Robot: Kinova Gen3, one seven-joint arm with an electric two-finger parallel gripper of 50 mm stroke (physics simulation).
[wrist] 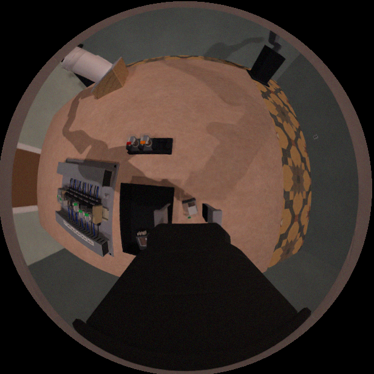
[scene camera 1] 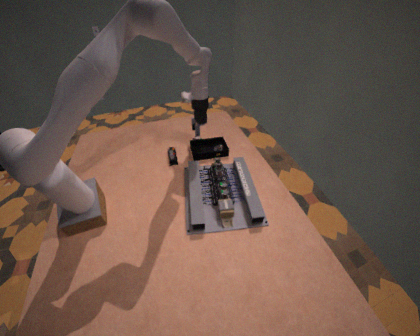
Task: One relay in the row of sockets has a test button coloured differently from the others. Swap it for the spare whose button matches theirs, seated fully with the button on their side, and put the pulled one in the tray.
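Places are measured from the arm's base along level axes (x ahead, y left, z up), in centimetres.
Pixels of known places: gripper, fingertip midpoint: (scene camera 1: 196, 132); arm's base at its link origin: (scene camera 1: 81, 200).
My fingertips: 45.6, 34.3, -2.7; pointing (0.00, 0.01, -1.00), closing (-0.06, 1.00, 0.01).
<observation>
Ahead of a thing's pixels: the offset from my fingertips to its top centre, as dx, dy, dz. "pt": to the spot under its first point.
My gripper (scene camera 1: 197, 135) (wrist: 187, 209) is open and empty, low beside the tray. A loose pale relay (wrist: 190, 207) with a small green spot lies on the table, between the fingers' lines in the wrist view; its height below them is unclear. The black tray @[pt +1.4, -14.0, -3.5] (scene camera 1: 205, 155) (wrist: 148, 187) holds another relay @[+8.9, -9.3, -3.3] (scene camera 1: 218, 148) (wrist: 142, 241), partly hidden by my gripper in the wrist view. A black holder @[-12.8, -9.3, -3.4] (scene camera 1: 173, 162) (wrist: 162, 146) carries a red-buttoned relay (wrist: 132, 143) and an orange-buttoned relay (wrist: 146, 142). The socket row holds relays with green buttons @[+2.5, -36.5, +1.6] (scene camera 1: 223, 185) (wrist: 88, 216); individual seating is too small to tell.
The grey panel @[+2.7, -34.8, -4.6] (scene camera 1: 210, 227) (wrist: 114, 200) carries the sockets between two raised ducts @[+12.0, -36.0, -1.4] (scene camera 1: 250, 192) (wrist: 82, 239), with blue wires alongside. The tray stands close to the panel's end. The arm's base block (scene camera 1: 82, 220) (wrist: 112, 80) is across the table. A dark box (wrist: 267, 64) stands by the far edge.
</observation>
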